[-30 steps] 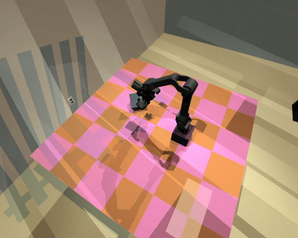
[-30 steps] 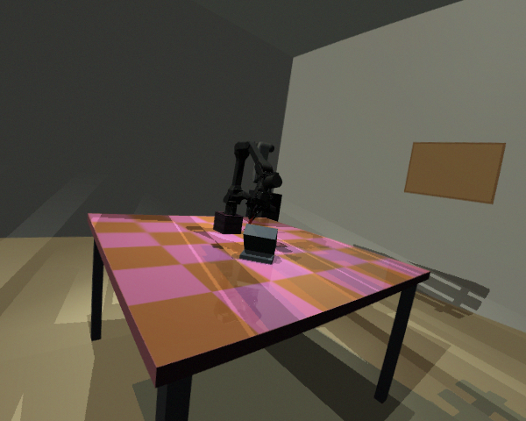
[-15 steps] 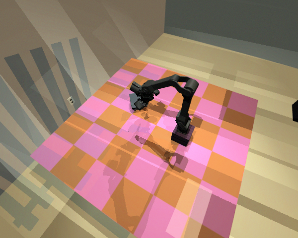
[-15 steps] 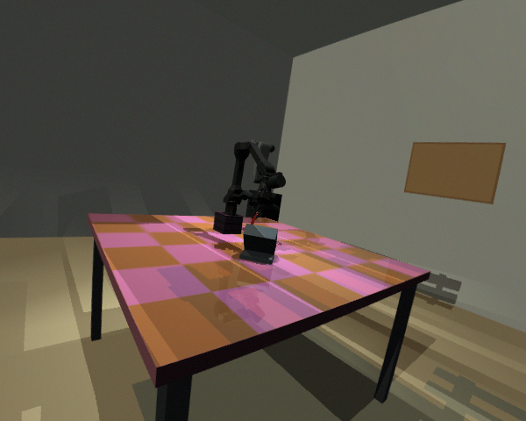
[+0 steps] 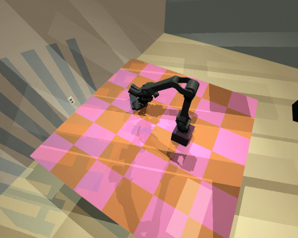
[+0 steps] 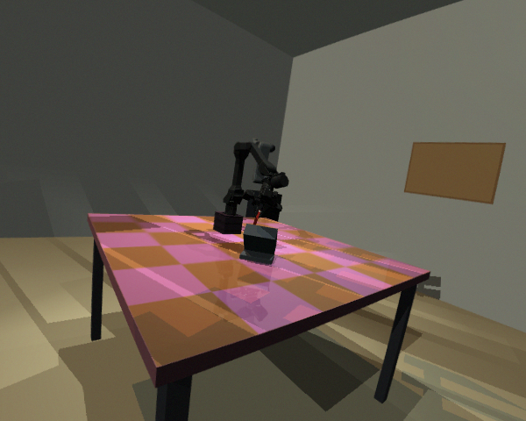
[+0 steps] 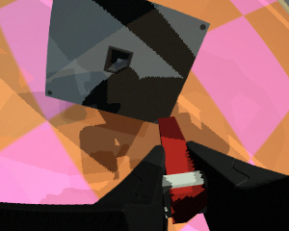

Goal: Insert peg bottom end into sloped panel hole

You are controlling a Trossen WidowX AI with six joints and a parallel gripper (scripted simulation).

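Now: the sloped panel 90 mm ahead of my gripper tip, 70 mm below it and 40 mm to the right of it. From my gripper tip the other things lie so: peg (10 mm to the left, 10 mm above).
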